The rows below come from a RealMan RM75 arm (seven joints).
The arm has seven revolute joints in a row. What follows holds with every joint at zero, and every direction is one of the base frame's.
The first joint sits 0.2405 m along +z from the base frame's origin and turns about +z.
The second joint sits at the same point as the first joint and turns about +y.
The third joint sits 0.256 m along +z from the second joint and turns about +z.
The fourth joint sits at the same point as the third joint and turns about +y.
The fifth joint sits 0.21 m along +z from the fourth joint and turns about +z.
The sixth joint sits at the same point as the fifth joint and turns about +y.
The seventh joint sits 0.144 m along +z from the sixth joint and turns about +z.
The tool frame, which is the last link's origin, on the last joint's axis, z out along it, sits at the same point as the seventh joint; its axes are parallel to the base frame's.
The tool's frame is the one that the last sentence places.
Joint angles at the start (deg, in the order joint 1, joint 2, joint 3, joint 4, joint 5, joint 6, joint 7):
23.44, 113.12, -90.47, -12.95, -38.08, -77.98, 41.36
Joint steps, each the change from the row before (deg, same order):
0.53, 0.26, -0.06, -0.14, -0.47, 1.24, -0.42
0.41, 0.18, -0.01, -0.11, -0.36, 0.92, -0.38
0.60, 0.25, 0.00, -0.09, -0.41, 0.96, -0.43
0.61, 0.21, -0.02, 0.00, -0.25, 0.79, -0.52
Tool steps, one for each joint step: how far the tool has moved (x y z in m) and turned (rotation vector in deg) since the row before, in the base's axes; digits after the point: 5 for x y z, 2 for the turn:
-0.00172, 0.00309, -0.00351, -0.13, -1.08, 0.15
-0.00133, 0.00244, -0.00242, -0.03, -0.85, 0.17
-0.00250, 0.00318, -0.00299, -0.06, -0.88, 0.37
-0.00248, 0.00309, -0.00245, 0.05, -0.80, 0.43

